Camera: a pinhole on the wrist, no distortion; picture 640 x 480 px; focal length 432.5 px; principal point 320.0 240.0 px. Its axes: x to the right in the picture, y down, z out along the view. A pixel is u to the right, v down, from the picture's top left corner.
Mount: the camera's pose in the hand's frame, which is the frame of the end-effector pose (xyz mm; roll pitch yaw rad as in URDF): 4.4 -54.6 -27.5 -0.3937 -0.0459 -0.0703
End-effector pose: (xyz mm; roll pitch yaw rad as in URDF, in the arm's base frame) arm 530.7 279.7 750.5 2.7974 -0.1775 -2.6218
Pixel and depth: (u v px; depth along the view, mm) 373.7 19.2 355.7
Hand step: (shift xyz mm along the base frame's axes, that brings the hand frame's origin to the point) -103.6 -9.5 -369.1
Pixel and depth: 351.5 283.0 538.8
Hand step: -257.5 244.5 -344.4
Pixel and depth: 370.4 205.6 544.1
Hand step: -247.8 170.6 -411.0
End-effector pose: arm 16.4 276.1 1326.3 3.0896 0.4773 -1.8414
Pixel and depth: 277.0 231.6 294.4
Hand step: -29.1 150.7 -201.0
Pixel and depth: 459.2 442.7 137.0
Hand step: -59.2 3.9 -88.9
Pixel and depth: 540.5 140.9 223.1
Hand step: 11.4 -7.4 -231.8
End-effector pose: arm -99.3 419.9 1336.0 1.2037 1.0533 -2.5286
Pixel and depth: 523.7 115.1 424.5
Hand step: -400.5 205.7 -96.1
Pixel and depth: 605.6 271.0 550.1
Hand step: -604.5 50.4 -150.7
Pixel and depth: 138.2 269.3 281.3
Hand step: -163.1 100.5 176.7
